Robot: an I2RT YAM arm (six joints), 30 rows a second.
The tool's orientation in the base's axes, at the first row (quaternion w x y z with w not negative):
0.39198 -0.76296 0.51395 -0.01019
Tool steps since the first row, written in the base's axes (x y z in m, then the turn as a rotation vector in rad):
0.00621 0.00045 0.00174 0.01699 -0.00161 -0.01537
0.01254 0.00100 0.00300 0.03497 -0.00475 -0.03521
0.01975 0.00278 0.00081 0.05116 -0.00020 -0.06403
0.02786 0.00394 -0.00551 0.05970 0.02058 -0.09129
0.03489 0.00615 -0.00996 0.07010 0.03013 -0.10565
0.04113 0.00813 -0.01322 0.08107 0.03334 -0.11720
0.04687 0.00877 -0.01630 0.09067 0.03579 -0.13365
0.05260 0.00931 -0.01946 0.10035 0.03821 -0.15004
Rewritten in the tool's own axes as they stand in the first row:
0.00190 -0.00595 0.00166 0.01524 -0.00357 0.01681
0.00396 -0.01172 0.00376 0.03389 -0.00494 0.03623
0.00680 -0.01628 0.00934 0.04908 -0.00071 0.06563
0.01215 -0.01892 0.01779 0.04721 0.00583 0.10029
0.01544 -0.02203 0.02511 0.05011 0.00493 0.12020
0.01807 -0.02522 0.03114 0.05721 0.00292 0.13468
0.02147 -0.02790 0.03605 0.06617 0.00507 0.15153
0.02496 -0.03052 0.04096 0.07516 0.00714 0.16835

